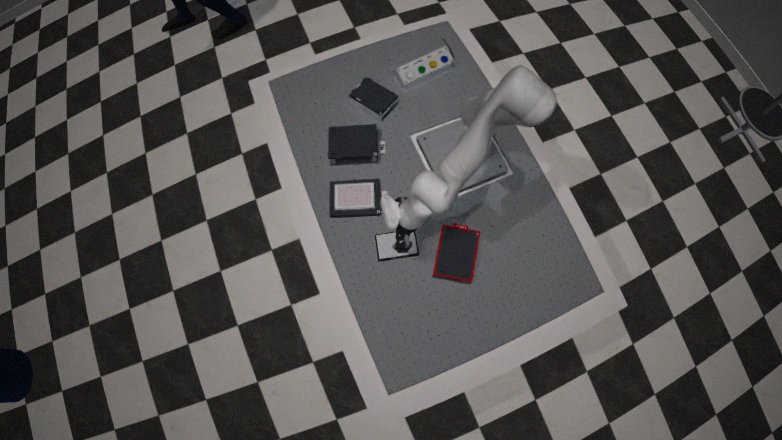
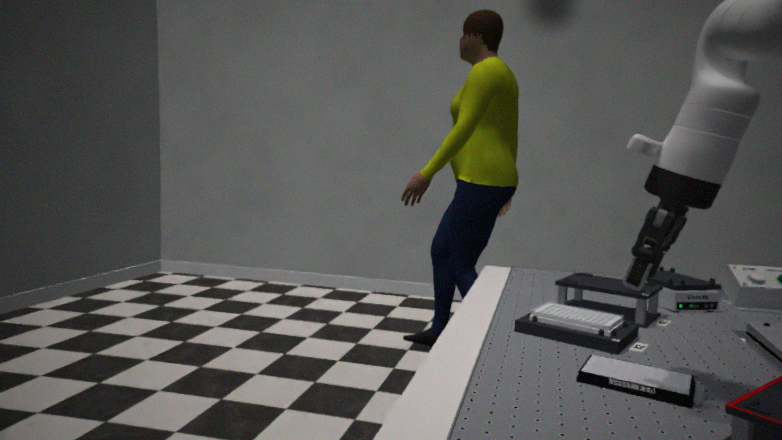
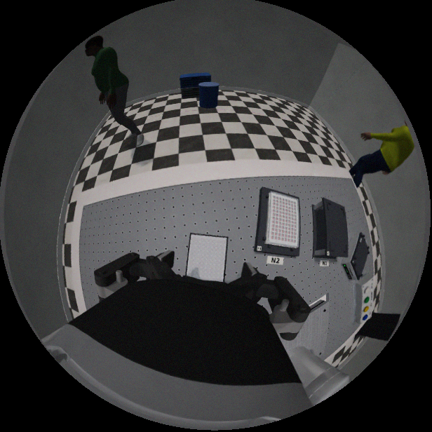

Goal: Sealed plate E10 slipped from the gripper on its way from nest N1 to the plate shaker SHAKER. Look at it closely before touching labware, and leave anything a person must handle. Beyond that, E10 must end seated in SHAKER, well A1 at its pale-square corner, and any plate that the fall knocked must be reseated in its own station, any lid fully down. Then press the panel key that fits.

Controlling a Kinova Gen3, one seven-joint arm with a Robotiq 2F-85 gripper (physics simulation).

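Frame: origin at the arm's base, x ahead, y up, z right, level; centimetres.
Where they show: gripper, fingertip midpoint: (image 1: 394,231) (image 2: 638,280).
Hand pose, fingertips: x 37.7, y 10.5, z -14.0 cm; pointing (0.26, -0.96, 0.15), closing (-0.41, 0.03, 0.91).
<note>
After its pixels a point has its place.
A sealed plate with a dark skirt and pale top (image 1: 385,250) {z -14.5, x 41.4, y -1.5 cm} (image 2: 637,373) {z -14.7, x 37.3, y -1.5 cm} (image 3: 207,250) lies flat on the bench outside any nest; its side label is hard to read. My gripper (image 1: 403,247) (image 2: 640,280) {z -14.0, x 37.7, y 10.5 cm} (image 3: 207,264) is open and empty, above this plate with a gap. A plate with pink wells (image 1: 354,195) {z 5.6, x 41.5, y 0.8 cm} (image 2: 576,316) {z 3.3, x 42.0, y 0.8 cm} (image 3: 283,220) lies in nest N2 (image 1: 332,207) (image 2: 568,335) (image 3: 261,220). Nest N1 (image 1: 352,141) {z 22.3, x 33.3, y 2.9 cm} (image 2: 604,283) {z 21.8, x 34.1, y 2.9 cm} (image 3: 334,227) is a raised dark stand with no plate on top. SHAKER (image 1: 374,97) {z 34.4, x 18.5, y 2.6 cm} (image 2: 693,302) {z 28.6, x 16.3, y -0.8 cm} (image 3: 360,255) shows no plate and a green display.
The key panel (image 1: 410,70) {z 36.6, x 2.6, y 4.5 cm} (image 2: 757,281) {z 35.1, x 3.2, y 3.1 cm} (image 3: 357,302) has white, green, yellow and blue keys. A red-edged dark stand (image 1: 457,254) {z -27.2, x 23.3, y 1.1 cm} (image 2: 765,407) {z -28.1, x 29.2, y 1.1 cm} stands near the loose plate. A person in yellow (image 2: 489,120) (image 3: 397,147) and one in green (image 3: 110,75) are off the bench.
</note>
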